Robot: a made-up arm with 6 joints.
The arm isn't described. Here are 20 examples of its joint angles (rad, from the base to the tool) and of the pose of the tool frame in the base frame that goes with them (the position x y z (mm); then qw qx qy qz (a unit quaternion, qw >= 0)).
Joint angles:
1: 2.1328 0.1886 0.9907 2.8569 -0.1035 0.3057
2: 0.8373 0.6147 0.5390 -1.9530 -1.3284 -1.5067
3: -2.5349 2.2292 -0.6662 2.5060 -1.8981 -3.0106
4: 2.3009 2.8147 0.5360 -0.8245 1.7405 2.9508
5: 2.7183 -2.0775 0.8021 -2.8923 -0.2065 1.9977
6: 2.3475 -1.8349 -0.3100 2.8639 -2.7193 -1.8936
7: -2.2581 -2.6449 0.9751 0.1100 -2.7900 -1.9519
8: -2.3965 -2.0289 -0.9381 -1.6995 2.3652 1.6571
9: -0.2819 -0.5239 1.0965 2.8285 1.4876 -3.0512
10: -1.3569 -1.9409 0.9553 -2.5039 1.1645 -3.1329
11: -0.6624 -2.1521 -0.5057 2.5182 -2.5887 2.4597
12: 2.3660 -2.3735 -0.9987 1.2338 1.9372 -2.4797
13: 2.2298 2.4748 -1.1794 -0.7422 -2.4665 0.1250
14: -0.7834 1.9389 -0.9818 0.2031 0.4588 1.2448
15: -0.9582 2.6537 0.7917 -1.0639 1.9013 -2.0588
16: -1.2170 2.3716 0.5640 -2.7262 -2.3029 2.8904
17: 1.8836 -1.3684 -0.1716 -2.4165 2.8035 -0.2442
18: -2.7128 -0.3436 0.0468 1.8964 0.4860 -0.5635
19: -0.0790 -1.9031 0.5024 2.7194 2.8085 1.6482
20: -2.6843 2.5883 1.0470 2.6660 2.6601 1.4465
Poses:
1: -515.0 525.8 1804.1 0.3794 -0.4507 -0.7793 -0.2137
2: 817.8 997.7 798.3 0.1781 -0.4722 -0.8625 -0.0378
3: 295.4 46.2 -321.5 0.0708 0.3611 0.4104 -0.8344
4: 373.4 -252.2 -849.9 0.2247 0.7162 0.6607 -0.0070
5: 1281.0 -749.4 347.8 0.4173 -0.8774 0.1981 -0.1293
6: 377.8 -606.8 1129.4 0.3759 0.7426 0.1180 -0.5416
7: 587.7 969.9 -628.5 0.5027 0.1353 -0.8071 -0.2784
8: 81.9 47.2 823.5 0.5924 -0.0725 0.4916 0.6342
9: -392.7 274.3 1934.9 0.9964 -0.0517 -0.0659 0.0129
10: -192.8 1501.4 477.4 0.3012 -0.3470 -0.6477 -0.6077
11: -520.1 572.6 911.6 0.4817 0.1772 0.7986 -0.3144
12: 377.8 -295.4 811.7 0.5696 -0.0108 0.2704 -0.7761
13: 263.1 -144.6 394.1 0.2223 -0.0785 -0.3602 0.9026
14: -245.5 20.5 -57.0 0.4955 0.0989 0.7202 0.4754
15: -95.2 -1.3 -1016.8 0.4040 0.3895 -0.6785 -0.4739
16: 218.3 -163.0 -935.8 0.8830 0.0527 -0.2989 -0.3579
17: -29.3 -303.5 1359.9 0.3756 0.6936 0.2700 -0.5523
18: -451.8 -263.6 1584.9 0.2596 -0.3563 0.5699 -0.6935
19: -1366.2 256.5 740.5 0.8228 0.5265 0.1955 -0.0871
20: -365.4 -340.4 -1068.9 0.6393 -0.5783 -0.3770 -0.3387
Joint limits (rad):
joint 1: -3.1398..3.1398
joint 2: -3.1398..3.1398
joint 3: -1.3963..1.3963
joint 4: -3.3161..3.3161
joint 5: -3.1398..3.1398
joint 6: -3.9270..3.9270
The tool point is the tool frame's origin. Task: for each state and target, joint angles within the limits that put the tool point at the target. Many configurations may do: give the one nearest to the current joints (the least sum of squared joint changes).
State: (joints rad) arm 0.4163 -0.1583 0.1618 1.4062 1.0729 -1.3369
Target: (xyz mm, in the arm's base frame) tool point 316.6 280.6 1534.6
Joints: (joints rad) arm 0.7412 -0.4993 -0.1250 1.5289 1.0729 -1.3369
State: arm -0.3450 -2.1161 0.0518 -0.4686 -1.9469 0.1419
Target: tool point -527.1 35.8 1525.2
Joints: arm -0.3458 -1.2545 0.1999 -0.4641 -1.9469 0.1419
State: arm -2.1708 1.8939 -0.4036 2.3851 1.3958 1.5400
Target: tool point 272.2 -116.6 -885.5
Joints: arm -3.0629 2.6735 0.2889 2.5851 1.3958 1.5400
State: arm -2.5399 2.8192 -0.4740 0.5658 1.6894 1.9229
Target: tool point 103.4 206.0 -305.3
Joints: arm -2.6363 2.0970 -0.7229 0.6380 1.6894 1.9229
